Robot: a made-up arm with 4 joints. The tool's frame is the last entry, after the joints. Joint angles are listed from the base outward. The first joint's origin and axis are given. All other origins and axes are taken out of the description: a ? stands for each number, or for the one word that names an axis. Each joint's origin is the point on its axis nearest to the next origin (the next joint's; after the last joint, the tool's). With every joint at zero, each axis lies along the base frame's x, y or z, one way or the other. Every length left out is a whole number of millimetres.
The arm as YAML. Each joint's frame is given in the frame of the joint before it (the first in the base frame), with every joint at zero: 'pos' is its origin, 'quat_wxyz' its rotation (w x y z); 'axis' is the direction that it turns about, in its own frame. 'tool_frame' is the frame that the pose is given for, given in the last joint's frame.
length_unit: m
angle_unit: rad
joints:
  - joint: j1
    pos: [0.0, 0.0, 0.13]
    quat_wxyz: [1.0, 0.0, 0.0, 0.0]
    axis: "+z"
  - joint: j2
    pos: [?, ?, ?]
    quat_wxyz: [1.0, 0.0, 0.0, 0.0]
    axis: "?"
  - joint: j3
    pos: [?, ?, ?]
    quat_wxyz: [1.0, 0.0, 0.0, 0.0]
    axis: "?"
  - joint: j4
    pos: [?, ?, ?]
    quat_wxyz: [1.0, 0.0, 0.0, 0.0]
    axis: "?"
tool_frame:
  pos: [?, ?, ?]
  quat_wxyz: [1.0, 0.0, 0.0, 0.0]
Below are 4 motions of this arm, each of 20 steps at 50 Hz.
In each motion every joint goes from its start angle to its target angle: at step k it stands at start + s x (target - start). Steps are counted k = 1, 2, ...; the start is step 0. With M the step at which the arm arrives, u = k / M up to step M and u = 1 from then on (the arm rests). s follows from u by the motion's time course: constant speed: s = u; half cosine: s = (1 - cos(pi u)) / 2; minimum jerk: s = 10 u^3 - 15 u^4 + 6 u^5.
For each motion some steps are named. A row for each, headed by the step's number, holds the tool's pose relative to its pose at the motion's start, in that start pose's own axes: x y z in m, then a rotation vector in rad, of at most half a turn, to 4 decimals.
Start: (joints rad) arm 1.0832 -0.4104 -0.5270 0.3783
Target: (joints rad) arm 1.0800 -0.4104 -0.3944 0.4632
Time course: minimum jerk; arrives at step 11
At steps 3, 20:
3: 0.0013 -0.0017 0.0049 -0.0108 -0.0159 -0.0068
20: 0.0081 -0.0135 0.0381 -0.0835 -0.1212 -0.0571

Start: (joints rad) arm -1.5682 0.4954 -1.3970 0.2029
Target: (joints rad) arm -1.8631 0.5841 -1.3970 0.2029
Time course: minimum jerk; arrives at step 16
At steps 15, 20:
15: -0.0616 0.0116 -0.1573 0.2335 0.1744 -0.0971
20: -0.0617 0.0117 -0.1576 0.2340 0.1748 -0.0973

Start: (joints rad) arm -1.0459 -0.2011 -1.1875 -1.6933
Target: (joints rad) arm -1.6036 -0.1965 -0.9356 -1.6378
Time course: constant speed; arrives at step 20
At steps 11, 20:
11: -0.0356 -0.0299 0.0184 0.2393 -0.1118 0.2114
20: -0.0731 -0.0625 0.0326 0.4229 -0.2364 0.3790

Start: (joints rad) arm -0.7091 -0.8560 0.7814 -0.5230
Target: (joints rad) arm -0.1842 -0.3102 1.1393 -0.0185
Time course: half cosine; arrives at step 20
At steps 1, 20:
1: 0.0007 0.0007 -0.0001 -0.0040 0.0021 0.0032
20: 0.0724 0.1452 -0.0716 -0.4265 0.1361 0.6824

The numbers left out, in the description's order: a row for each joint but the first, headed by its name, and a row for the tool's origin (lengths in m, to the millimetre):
j2: xyz -0.046 -0.112 0.0, axis -x
j3: xyz 0.0 -0.231 -0.255, axis -y
j4: xyz 0.358 0.0 -0.11, axis -x
tool: xyz 0.0 0.074 0.062

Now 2 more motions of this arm.
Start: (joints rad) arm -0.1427 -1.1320 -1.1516 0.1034
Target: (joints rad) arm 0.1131 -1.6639 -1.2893 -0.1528
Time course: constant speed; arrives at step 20
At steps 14, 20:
14: -0.0277 0.2299 -0.0826 0.2691 0.2654 0.3677
20: -0.0708 0.3239 -0.1117 0.3875 0.4043 0.5071

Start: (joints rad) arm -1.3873 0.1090 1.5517 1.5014
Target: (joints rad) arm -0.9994 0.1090 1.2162 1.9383
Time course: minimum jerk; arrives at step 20
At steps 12, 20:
12: -0.0448 0.1642 0.0358 -0.0359 -0.0507 0.1949
20: -0.0709 0.2309 0.0717 -0.0535 -0.1133 0.2736

